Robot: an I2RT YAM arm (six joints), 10 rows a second.
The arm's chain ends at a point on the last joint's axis. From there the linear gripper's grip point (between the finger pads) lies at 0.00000 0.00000 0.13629 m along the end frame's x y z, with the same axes.
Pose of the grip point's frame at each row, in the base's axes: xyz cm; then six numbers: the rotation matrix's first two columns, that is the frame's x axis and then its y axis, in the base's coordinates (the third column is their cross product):
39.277 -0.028 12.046 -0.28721 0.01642 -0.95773 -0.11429 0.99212 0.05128
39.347 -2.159 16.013 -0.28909 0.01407 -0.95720 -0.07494 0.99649 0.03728
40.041 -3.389 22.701 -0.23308 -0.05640 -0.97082 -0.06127 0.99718 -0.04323
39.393 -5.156 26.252 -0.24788 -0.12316 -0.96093 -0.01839 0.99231 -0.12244
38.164 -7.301 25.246 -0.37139 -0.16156 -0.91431 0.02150 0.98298 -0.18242
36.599 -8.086 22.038 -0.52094 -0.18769 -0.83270 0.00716 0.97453 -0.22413
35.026 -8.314 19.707 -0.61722 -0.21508 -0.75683 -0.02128 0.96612 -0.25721
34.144 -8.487 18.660 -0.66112 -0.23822 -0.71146 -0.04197 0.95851 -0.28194
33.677 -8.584 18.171 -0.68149 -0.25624 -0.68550 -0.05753 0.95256 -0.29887
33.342 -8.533 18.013 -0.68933 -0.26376 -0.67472 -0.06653 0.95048 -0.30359
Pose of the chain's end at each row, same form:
26.315 -1.721 15.904 -0.28721 0.01642 -0.95773 -0.11429 0.99212 0.05128
26.340 -3.284 19.925 -0.28909 0.01407 -0.95720 -0.07494 0.99649 0.03728
26.814 -4.062 25.916 -0.23308 -0.05640 -0.97082 -0.06127 0.99718 -0.04323
26.192 -4.983 29.635 -0.24788 -0.12316 -0.96093 -0.01839 0.99231 -0.12244
25.513 -6.110 30.174 -0.37139 -0.16156 -0.91431 0.02150 0.98298 -0.18242
24.966 -6.413 28.939 -0.52094 -0.18769 -0.83270 0.00716 0.97453 -0.22413
24.307 -6.370 27.896 -0.61722 -0.21508 -0.75683 -0.02128 0.96612 -0.25721
23.934 -6.354 27.433 -0.66112 -0.23822 -0.71146 -0.04197 0.95851 -0.28194
23.734 -6.346 27.219 -0.68149 -0.25624 -0.68550 -0.05753 0.95256 -0.29887
23.510 -6.293 27.182 -0.68933 -0.26376 -0.67472 -0.06653 0.95048 -0.30359

